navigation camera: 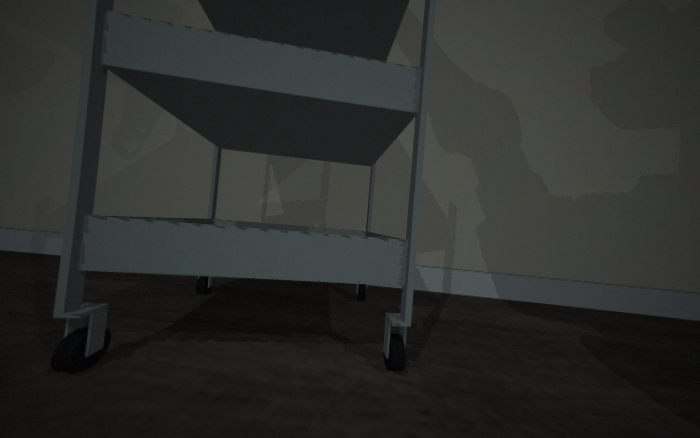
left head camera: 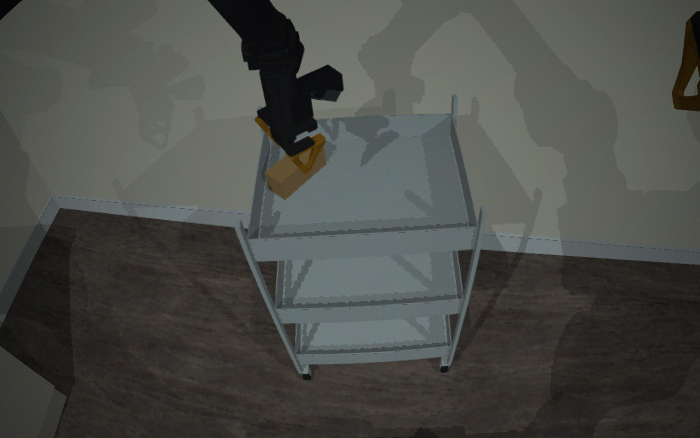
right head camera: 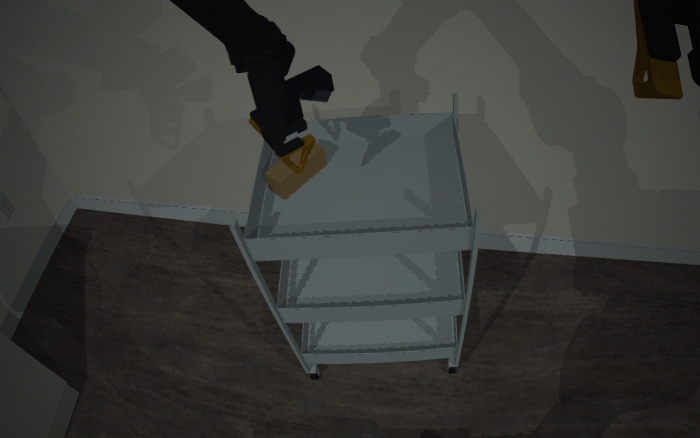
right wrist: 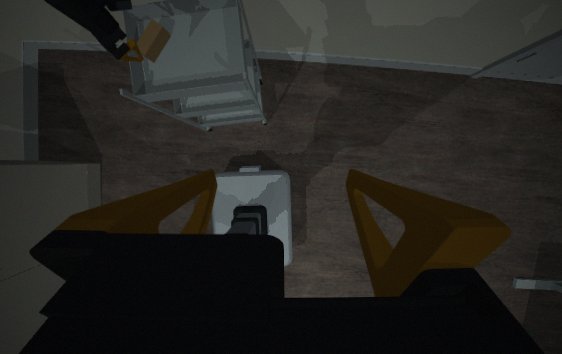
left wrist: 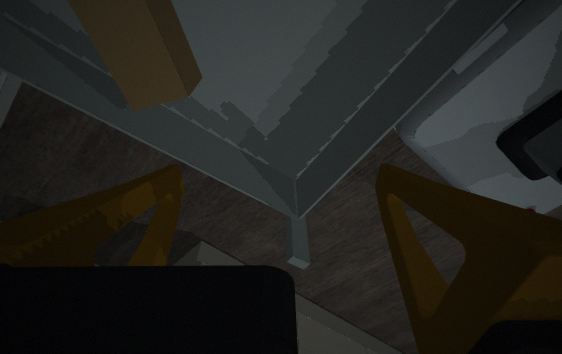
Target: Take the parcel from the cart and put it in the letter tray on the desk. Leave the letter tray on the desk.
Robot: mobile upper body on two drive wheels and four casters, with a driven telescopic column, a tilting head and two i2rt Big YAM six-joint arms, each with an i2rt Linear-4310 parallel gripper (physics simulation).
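Frame: origin at the left arm's base, x ahead, y left, z up, level; centimetres.
Seen in the pictures: left gripper, fingertip midpoint: (left head camera: 294, 157) (right head camera: 287, 158) (right wrist: 132, 49) (left wrist: 279, 175); right gripper, fingertip midpoint: (right head camera: 687, 96) (right wrist: 281, 177).
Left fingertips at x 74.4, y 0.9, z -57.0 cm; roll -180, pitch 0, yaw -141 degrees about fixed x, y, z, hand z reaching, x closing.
Observation:
A point is followed by its place in that frame.
The tan box-shaped parcel (left head camera: 289, 180) {x 81.5, y 4.9, z -70.6 cm} (right head camera: 289, 180) {x 81.7, y 4.8, z -70.7 cm} (left wrist: 145, 55) {x 83.9, y 5.4, z -69.5 cm} (right wrist: 154, 40) {x 85.3, y 2.2, z -69.7 cm} lies at an angle on the top shelf of the pale grey cart (left head camera: 361, 242) {x 65.7, y -10.7, z -70.3 cm} (right head camera: 356, 243) {x 65.7, y -10.7, z -70.7 cm} (left wrist: 360, 130) {x 65.2, y -0.2, z -71.4 cm} (right wrist: 190, 86) {x 69.5, y -8.3, z -74.7 cm} (navigation camera: 247, 253) {x 65.6, y -9.5, z -124.6 cm}, near its left side in the head views. My left gripper (left head camera: 282, 149) {x 74.4, y 0.9, z -57.0 cm} (right head camera: 275, 147) {x 74.4, y 0.9, z -57.0 cm} (left wrist: 279, 175) {x 74.4, y 0.9, z -57.0 cm} is open and empty above the parcel's side of the shelf. One finger overlaps the parcel in the head views; in the left wrist view the parcel is beyond the fingertips, at the upper left. My right gripper (right wrist: 281, 177) {x 35.9, y -45.2, z -12.3 cm} is open and empty, away from the cart. The letter tray does not show.
The cart has raised rims, corner posts and two lower shelves, and stands near a beige wall (navigation camera: 567, 154) {x 109.6, y -100.2, z -88.3 cm}. A beige block-like surface (right wrist: 45, 200) {x 20.2, y 99.0, z -101.1 cm} is at the left in the right wrist view. My white base (right wrist: 277, 200) {x 13.4, y -40.2, z -115.0 cm} is below the right gripper.

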